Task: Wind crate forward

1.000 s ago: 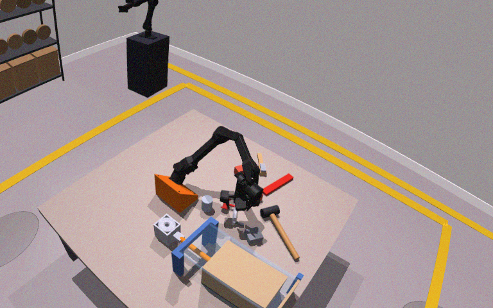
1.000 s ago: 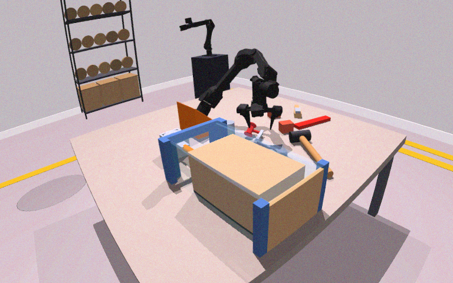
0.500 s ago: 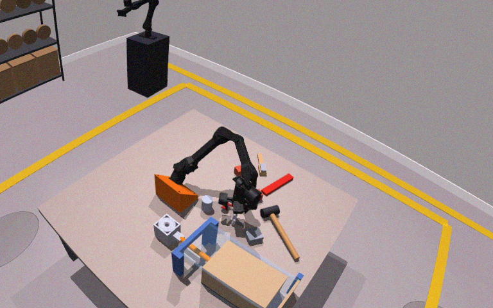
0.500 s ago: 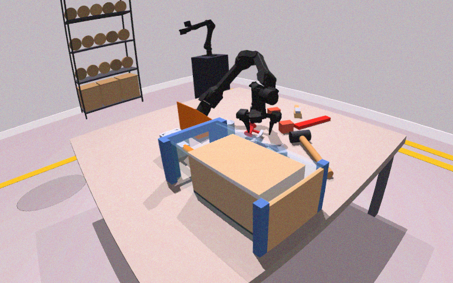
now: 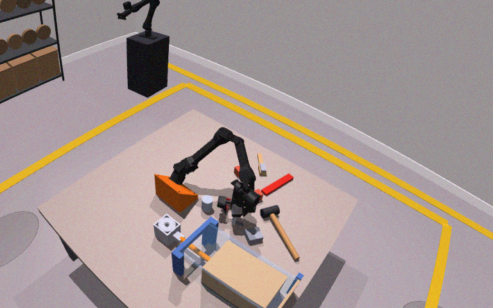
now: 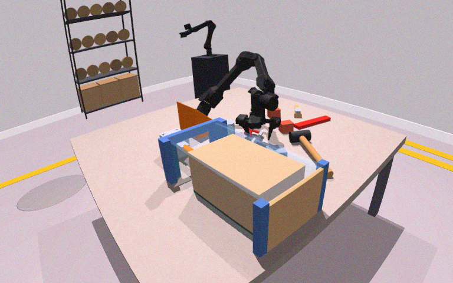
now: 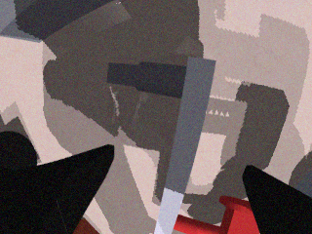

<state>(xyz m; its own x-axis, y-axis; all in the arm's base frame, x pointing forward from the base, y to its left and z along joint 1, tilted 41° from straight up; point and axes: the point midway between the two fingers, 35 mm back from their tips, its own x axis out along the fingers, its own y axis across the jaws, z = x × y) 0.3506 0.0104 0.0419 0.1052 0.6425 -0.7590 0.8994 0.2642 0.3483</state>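
Now: gripper tip 1 cm to the right of the winch handle, 1 cm below it and 1 cm past it. From my gripper tip the other things lie so: red knob (6 cm behind, 3 cm to the left, 1 cm above); then grey block (14 cm ahead, 6 cm to the right); then blue steel frame (32 cm to the right, 9 cm above, 4 cm behind).
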